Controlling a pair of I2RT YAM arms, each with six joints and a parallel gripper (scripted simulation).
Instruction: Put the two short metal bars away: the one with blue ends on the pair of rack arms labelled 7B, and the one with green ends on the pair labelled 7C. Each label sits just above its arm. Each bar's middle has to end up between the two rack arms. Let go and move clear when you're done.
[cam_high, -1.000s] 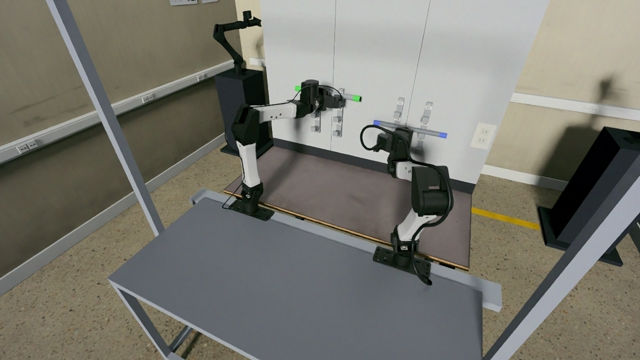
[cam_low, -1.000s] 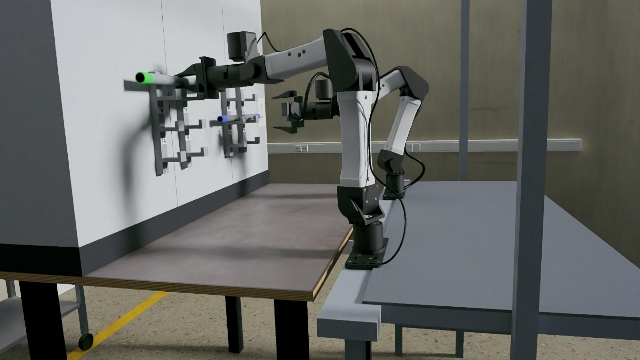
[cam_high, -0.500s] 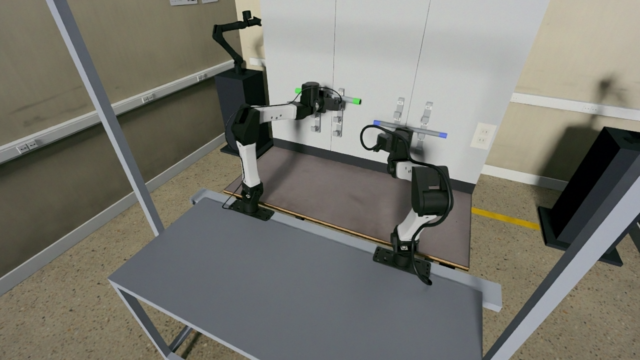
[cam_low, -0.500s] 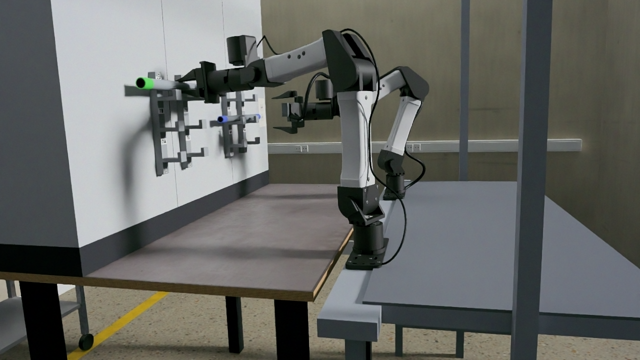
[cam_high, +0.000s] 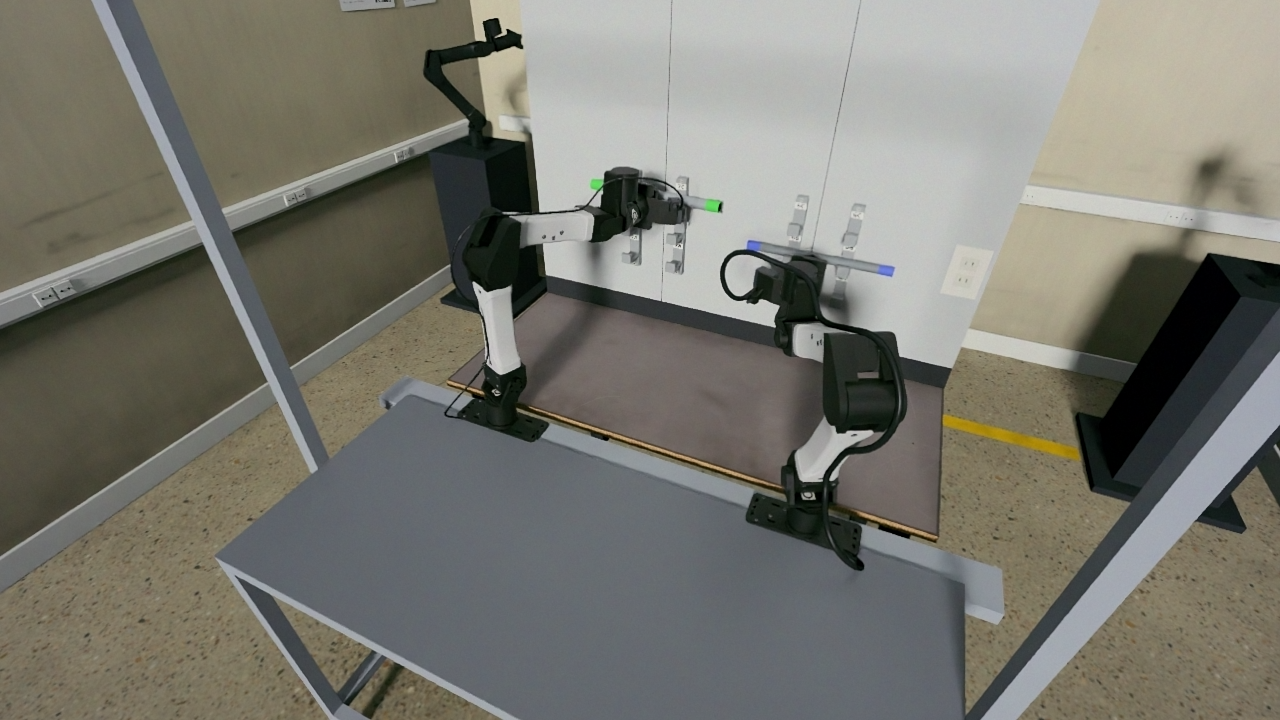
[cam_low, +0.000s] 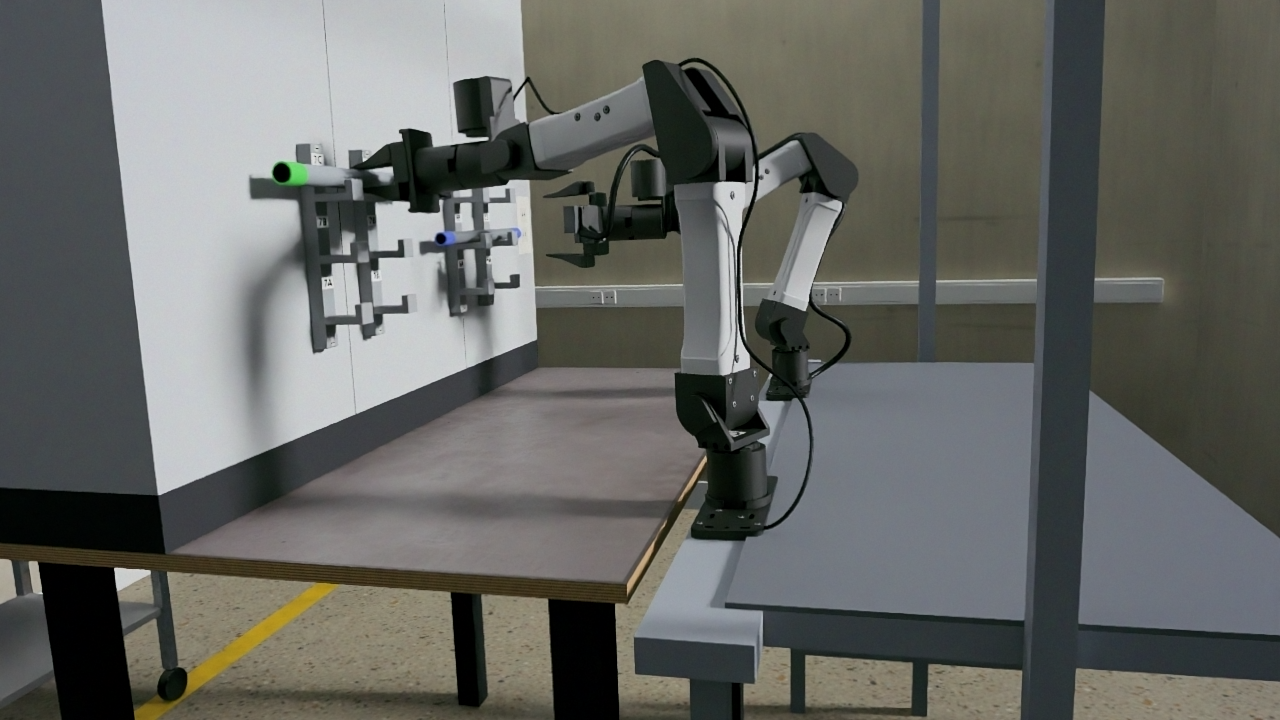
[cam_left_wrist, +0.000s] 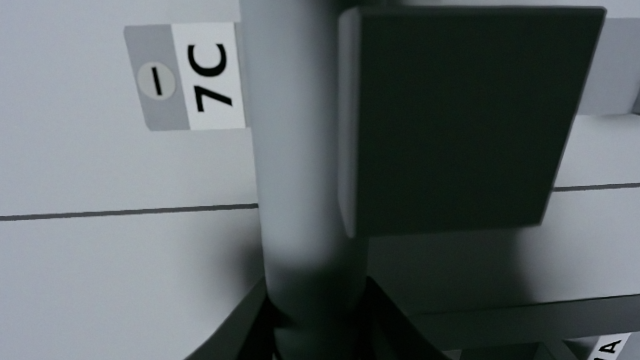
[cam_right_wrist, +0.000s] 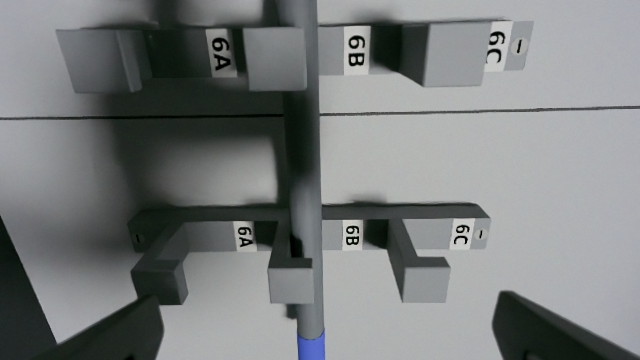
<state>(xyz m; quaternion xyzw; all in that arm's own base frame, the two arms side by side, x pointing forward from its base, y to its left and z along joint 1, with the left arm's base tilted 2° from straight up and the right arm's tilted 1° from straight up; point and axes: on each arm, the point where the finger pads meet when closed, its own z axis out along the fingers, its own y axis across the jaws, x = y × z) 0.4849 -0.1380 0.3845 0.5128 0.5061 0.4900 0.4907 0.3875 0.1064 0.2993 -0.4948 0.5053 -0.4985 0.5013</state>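
My left gripper is now right at the green-ended bar. From my left hand the other things lie so: blue-ended bar (10 mm ahead, 400 mm to the right, 80 mm below); white wall panel (160 mm ahead, 190 mm to the right, 80 mm above); wall socket plate (50 mm ahead, 700 mm to the right, 70 mm below).
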